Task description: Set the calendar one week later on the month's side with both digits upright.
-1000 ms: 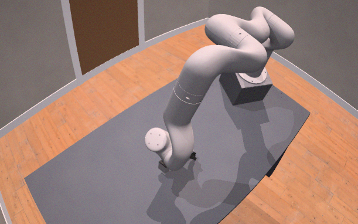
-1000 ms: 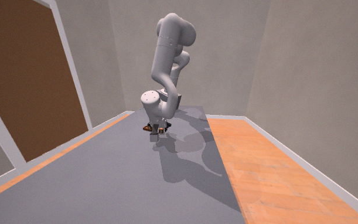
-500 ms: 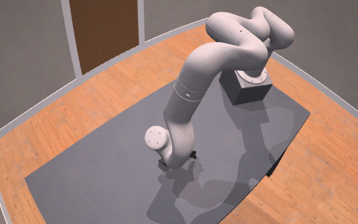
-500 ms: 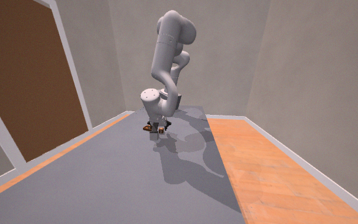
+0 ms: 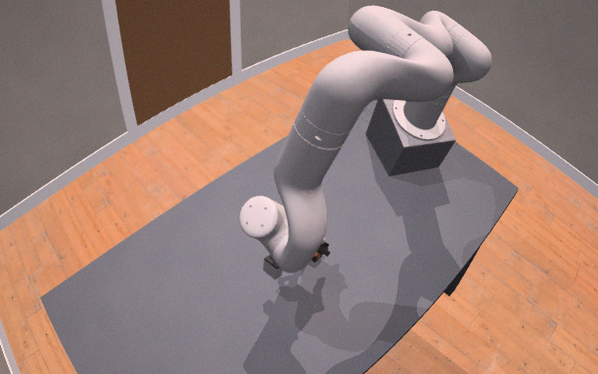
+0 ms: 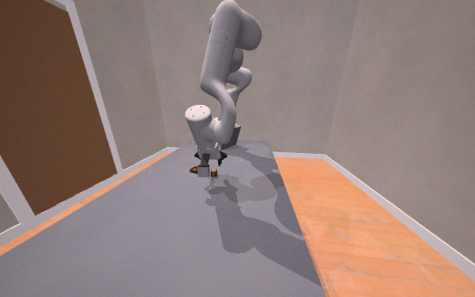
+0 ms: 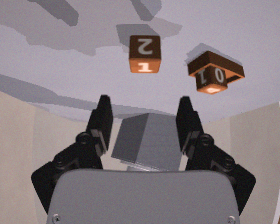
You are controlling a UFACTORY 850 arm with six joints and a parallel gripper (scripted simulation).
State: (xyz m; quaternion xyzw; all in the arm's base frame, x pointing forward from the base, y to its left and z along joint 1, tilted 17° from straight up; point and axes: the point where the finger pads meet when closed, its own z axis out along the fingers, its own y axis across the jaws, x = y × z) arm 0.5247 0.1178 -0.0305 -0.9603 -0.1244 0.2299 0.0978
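Right now my hand is 7 cm above the number cube and 1 cm past it. From my hand the other things lie so: brown wooden calendar tray 11 cm to the right, 8 cm below, 3 cm behind.
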